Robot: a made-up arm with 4 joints.
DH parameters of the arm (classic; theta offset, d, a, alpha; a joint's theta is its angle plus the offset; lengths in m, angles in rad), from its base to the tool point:
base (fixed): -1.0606 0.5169 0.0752 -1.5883
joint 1: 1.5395 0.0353 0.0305 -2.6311
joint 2: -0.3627 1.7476 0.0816 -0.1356
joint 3: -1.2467 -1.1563 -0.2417 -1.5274
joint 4: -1.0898 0 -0.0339 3.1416
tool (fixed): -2.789 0.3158 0 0
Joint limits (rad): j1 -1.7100..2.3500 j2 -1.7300..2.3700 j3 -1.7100..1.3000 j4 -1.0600..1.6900
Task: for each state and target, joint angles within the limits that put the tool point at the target. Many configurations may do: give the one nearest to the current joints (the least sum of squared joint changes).
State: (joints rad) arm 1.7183 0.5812 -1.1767 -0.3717
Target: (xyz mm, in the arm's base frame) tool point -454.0 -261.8 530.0
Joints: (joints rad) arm 1.2600 0.6339 -1.2727 -0.3530
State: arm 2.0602 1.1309 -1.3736 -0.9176
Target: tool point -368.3 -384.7 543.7
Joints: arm 2.1731 1.0412 -1.2221 -0.8238
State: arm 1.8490 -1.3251 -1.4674 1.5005
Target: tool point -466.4 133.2 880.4
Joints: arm 1.3420 -0.8913 -1.6986 1.6159
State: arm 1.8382 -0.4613 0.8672 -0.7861
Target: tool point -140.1 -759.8 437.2
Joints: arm 2.3192 -0.8406 1.1177 -0.7643
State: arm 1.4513 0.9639 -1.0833 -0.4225
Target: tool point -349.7 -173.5 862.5
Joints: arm 0.7292 1.0236 -0.4226 -0.4500
